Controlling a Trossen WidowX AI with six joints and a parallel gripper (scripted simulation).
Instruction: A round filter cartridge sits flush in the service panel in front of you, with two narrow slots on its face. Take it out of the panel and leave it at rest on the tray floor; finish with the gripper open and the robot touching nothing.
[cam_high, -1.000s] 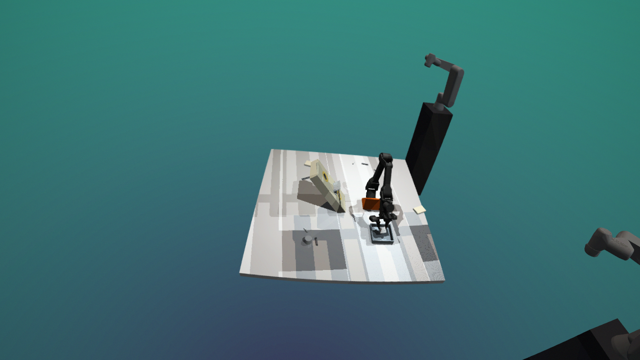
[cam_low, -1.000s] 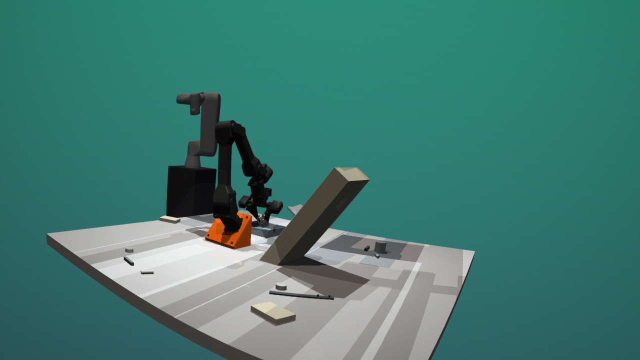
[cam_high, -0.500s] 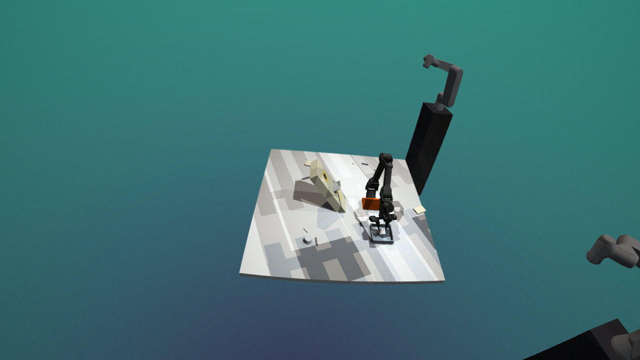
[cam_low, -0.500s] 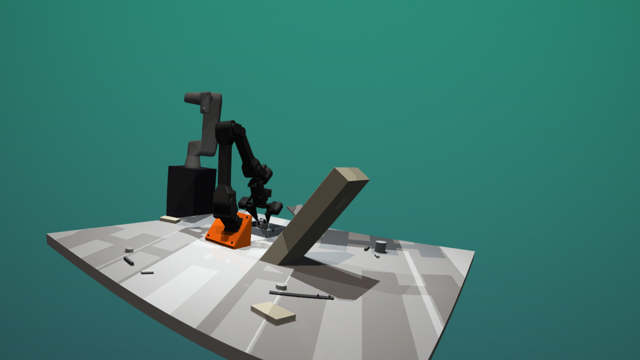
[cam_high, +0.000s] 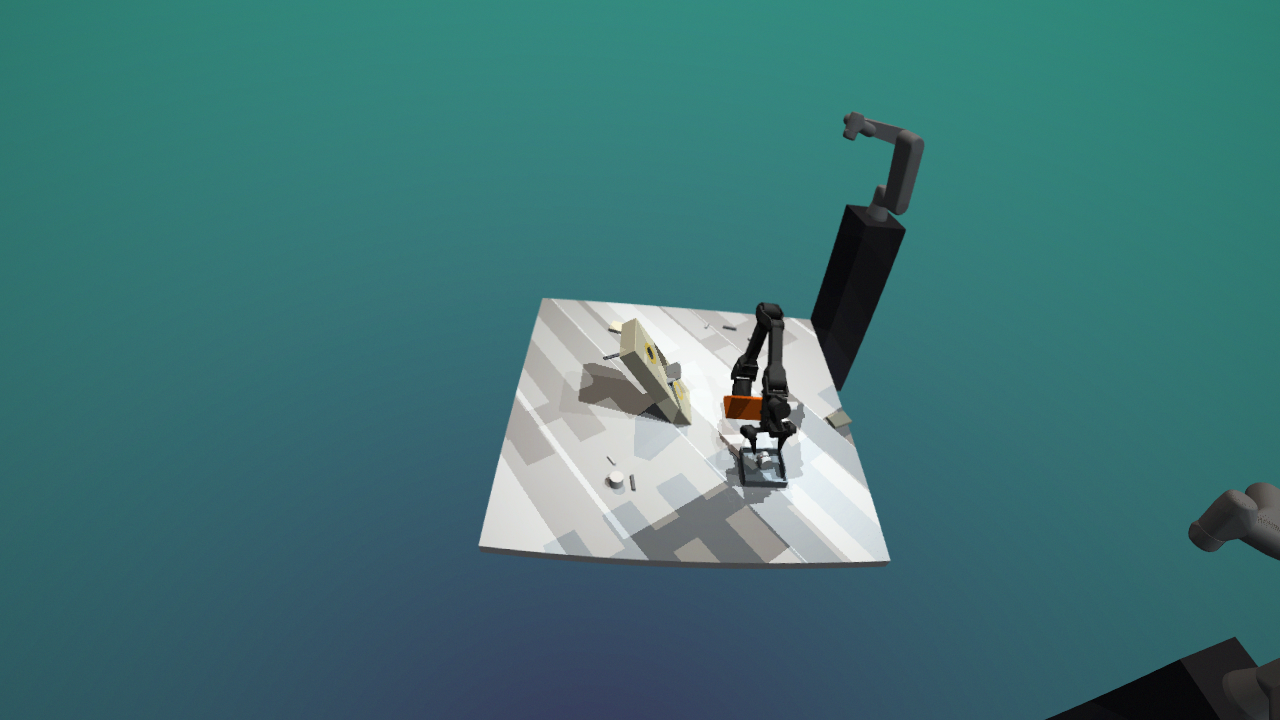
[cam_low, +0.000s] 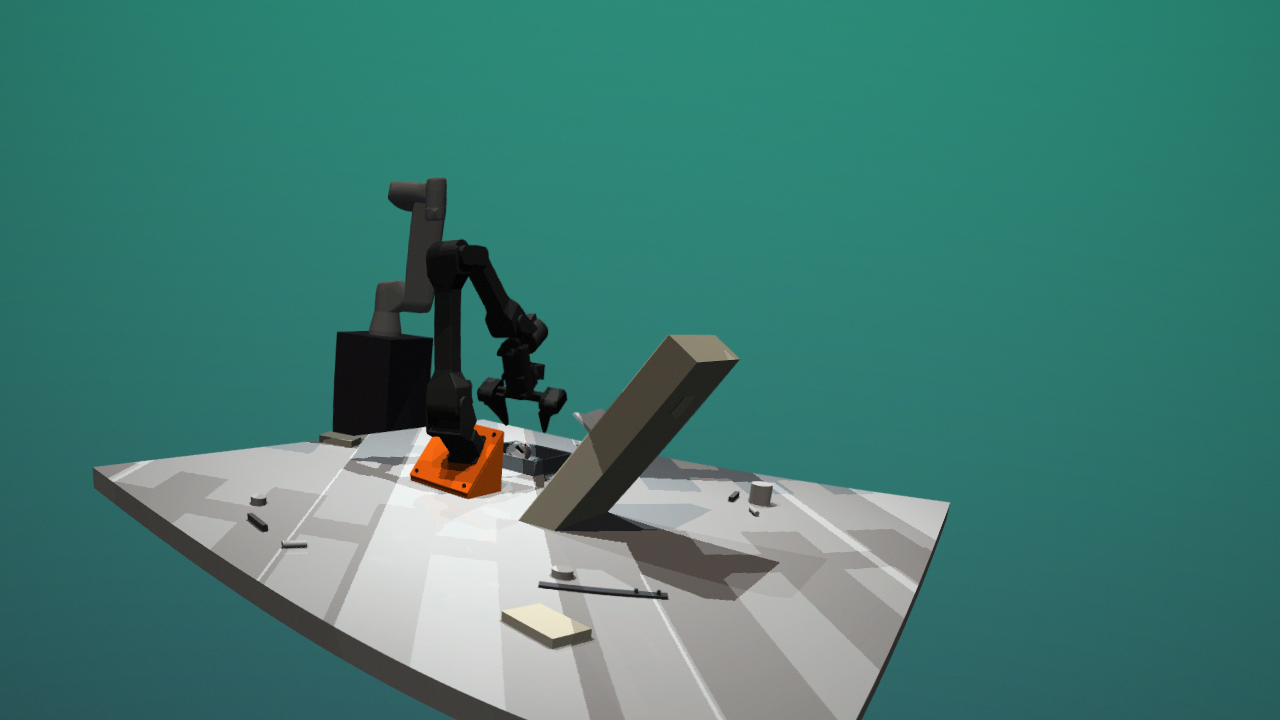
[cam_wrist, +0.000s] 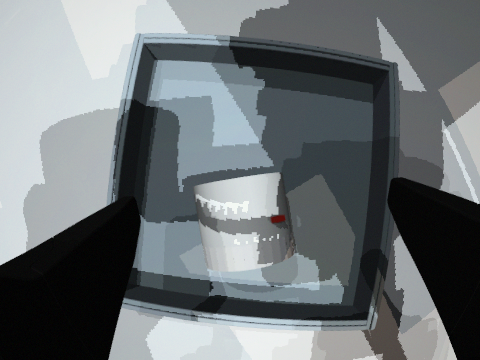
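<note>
Right now the grey round filter cartridge is 5 cm below my gripper tip, 2 cm to the right of it and 1 cm behind it. Round my gripper tip: dark tray (7 cm below, 1 cm to the left); then beige service panel (35 cm ahead, 32 cm to the right, 9 cm above).
</note>
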